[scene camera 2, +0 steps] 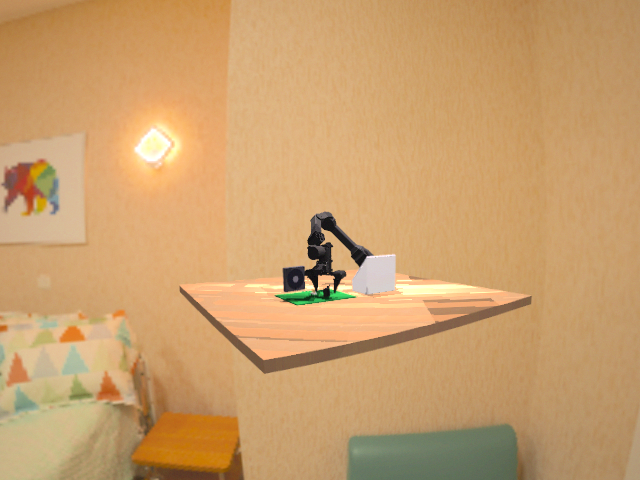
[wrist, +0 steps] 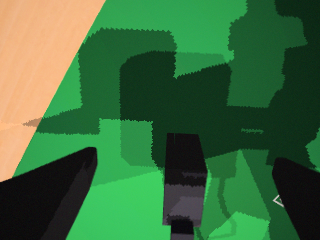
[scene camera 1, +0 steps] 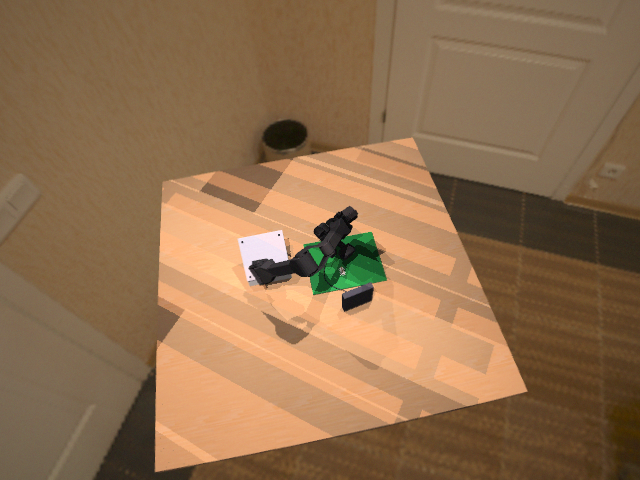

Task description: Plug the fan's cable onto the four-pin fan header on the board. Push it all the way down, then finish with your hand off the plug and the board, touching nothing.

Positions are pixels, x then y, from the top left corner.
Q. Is my gripper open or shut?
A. Open.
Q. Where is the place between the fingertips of my gripper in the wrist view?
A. At 185, 160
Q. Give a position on a green board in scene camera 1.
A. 364, 266
